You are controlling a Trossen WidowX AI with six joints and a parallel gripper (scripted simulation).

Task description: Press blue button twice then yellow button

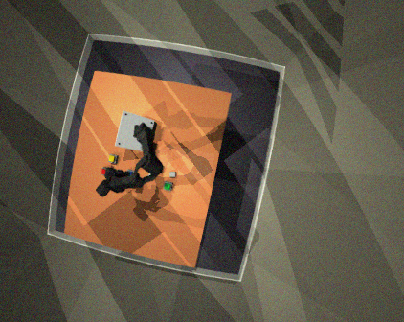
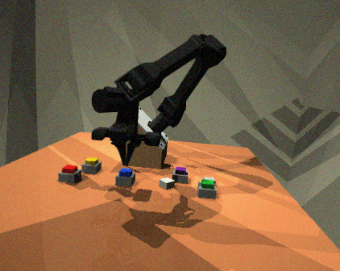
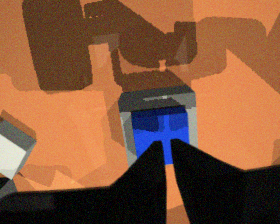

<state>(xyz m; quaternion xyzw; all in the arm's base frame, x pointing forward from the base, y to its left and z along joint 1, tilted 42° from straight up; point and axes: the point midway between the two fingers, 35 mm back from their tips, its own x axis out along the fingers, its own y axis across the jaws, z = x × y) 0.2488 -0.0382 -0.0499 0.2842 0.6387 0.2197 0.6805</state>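
Right now the blue button is 20 mm below my gripper tip. The rest, counted from my gripper tip: small white block: 120 mm to the left, 40 mm below; red button: 10 mm ahead, 160 mm to the right, 20 mm below; yellow button: 80 mm behind, 120 mm to the right, 20 mm below.
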